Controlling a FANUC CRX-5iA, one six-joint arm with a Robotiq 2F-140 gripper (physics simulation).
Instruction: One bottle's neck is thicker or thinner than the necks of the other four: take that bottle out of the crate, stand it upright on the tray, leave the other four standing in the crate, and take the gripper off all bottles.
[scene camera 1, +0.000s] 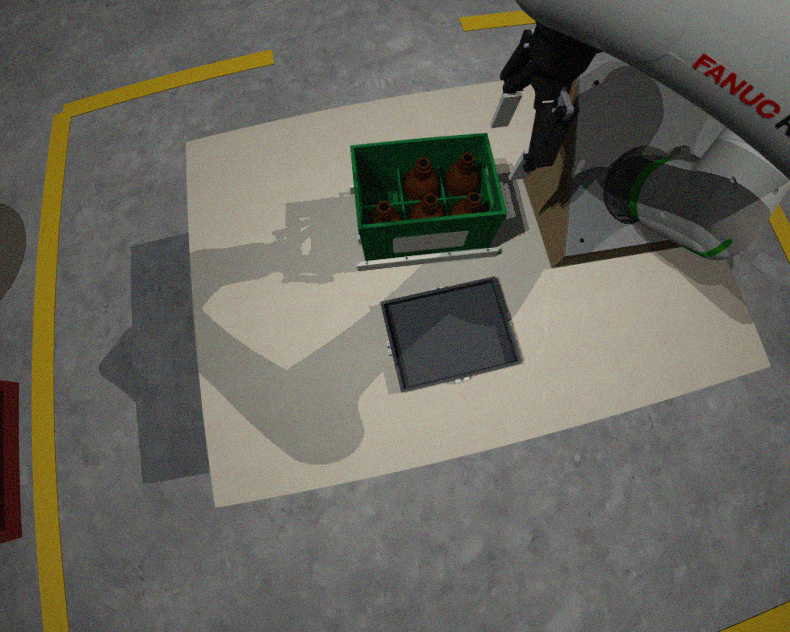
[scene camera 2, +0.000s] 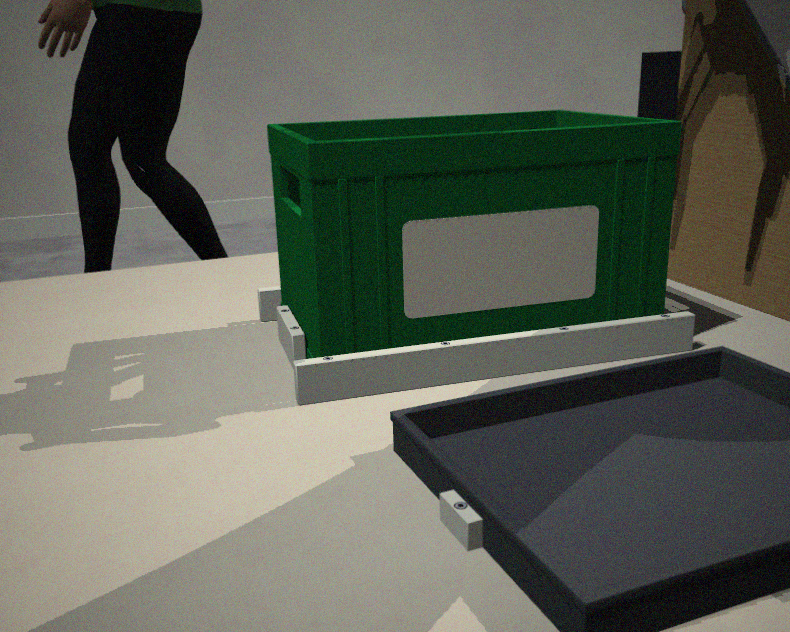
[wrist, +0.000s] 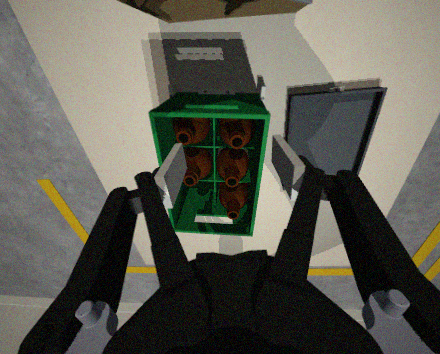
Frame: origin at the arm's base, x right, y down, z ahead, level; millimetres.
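Seen in the pictures: gripper, between the fingertips: (scene camera 1: 508, 150) (wrist: 227, 152); arm's base, origin of its link: (scene camera 1: 636, 184).
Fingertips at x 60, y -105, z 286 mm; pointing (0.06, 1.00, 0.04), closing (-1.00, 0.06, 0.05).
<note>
Pixels of each thing's top centre, then the offset from my fingertips to it. "pt": a spot on its surface instead.
- green crate, centre of its top: (scene camera 2: 457, 123) (wrist: 210, 186) (scene camera 1: 426, 177) dy +104, dx +51, dz +118 mm
- dark tray, a spot on its surface: (scene camera 2: 658, 500) pt dy +274, dx -240, dz +164 mm
- small block, a spot on its surface: (scene camera 2: 461, 520) pt dy +266, dx -223, dz +269 mm
A green crate (scene camera 1: 375, 245) (scene camera 2: 359, 263) (wrist: 210, 116) stands upright. Five brown bottles stand in it. In the wrist view, two bottles (wrist: 195, 127) (wrist: 237, 129) are in the top row, two (wrist: 198, 162) (wrist: 233, 162) in the middle row, and one (wrist: 233, 195) at the lower right; the lower left compartment holds no bottle. I cannot tell which neck differs. The dark tray (scene camera 1: 454, 345) (scene camera 2: 658, 500) (wrist: 340, 125) lies beside the crate and bears no bottle. My gripper (scene camera 1: 513, 139) (wrist: 227, 152) is partly open and empty, above the crate and apart from the bottles.
Pale rails (scene camera 1: 428, 259) (scene camera 2: 494, 356) run along the crate's foot. A small block (scene camera 2: 461, 520) sits at the tray's side. The arm's wooden base (scene camera 1: 550, 240) (scene camera 2: 718, 171) stands beyond the crate's right end. A person (scene camera 2: 131, 118) stands in the background.
</note>
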